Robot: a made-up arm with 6 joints.
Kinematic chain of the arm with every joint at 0, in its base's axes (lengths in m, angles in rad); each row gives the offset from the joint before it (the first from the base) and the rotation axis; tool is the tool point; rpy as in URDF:
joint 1: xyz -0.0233 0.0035 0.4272 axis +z
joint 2: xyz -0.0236 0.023 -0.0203 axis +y
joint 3: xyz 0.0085 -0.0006 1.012 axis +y
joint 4: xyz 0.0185 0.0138 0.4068 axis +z
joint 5: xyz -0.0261 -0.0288 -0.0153 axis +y
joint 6: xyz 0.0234 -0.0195 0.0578 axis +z
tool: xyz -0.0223 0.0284 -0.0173 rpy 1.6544 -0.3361 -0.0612
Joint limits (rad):
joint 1: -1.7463..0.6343
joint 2: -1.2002..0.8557
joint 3: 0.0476..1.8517
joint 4: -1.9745..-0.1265
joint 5: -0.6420..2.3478
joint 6: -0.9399..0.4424
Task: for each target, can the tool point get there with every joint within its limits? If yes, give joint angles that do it. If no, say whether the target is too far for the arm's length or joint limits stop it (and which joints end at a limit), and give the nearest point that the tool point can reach.
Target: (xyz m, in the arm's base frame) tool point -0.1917 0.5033 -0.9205
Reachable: no: joint limits stop it (at a limit: joint 1, joint 2, joint 3, joint 4, joint 5) | nearest point 0.6681 0.6014 0.6595 | short by 1.801 m
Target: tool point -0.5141 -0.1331 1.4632
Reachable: yes | joints 0.3048 -0.7547 1.3137 -1.6297 1.3405 -0.8233
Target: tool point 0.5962 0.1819 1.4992
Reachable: yes | joints 0.2369 0.3277 0.8363 -1.5501 1.8179 -0.6108
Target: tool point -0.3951 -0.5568 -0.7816
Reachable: no: joint limits stop it (at a limit: joint 1, joint 2, joint 3, joint 4, joint 6) | nearest point -0.1601 -0.8945 0.6617 | short by 1.501 m
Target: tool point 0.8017 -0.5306 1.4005
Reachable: yes | joints -0.5903 0.6963 0.2628 -0.3131 0.9160 -0.0164
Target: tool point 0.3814 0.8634 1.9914
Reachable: no: too far | nearest point 0.1681 0.7196 1.6744 | short by 0.408 m
